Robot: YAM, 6 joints.
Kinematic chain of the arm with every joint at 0, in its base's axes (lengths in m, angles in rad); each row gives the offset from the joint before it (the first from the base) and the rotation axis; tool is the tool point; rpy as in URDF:
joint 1: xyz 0 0 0.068 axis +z
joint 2: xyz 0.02 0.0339 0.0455 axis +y
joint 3: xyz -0.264 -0.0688 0 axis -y
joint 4: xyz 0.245 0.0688 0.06 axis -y
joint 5: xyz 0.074 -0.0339 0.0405 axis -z
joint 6: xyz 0.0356 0 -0.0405 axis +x
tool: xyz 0 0 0 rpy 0 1.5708 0
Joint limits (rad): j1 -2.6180..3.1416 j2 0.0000..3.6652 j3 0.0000..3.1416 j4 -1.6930..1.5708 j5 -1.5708..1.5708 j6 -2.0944..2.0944
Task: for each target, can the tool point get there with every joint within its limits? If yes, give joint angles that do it. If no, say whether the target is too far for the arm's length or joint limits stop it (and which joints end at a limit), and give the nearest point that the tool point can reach.
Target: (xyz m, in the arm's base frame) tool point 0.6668 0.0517 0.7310
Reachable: no: too far | nearest point 0.4719 0.0366 0.5450 | short by 0.270 m
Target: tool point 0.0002 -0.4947 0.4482
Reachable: yes | joints -1.6196 2.1385 2.1633 0.4541 -0.7541 1.2074
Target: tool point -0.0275 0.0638 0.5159
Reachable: yes | joints 2.3610 0.7432 1.0339 1.0617 0.8170 -1.3391
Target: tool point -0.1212 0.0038 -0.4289
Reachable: no: joint limits stop it (at a limit: joint 2) | nearest point -0.1413 0.0044 -0.3641 | short by 0.068 m
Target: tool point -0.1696 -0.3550 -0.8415
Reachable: no: too far | nearest point -0.1342 -0.2809 -0.3749 | short by 0.474 m
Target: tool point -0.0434 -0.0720 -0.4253
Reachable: no: joint limits stop it (at a limit: joint 2) | nearest point -0.0583 -0.0967 -0.3539 | short by 0.077 m
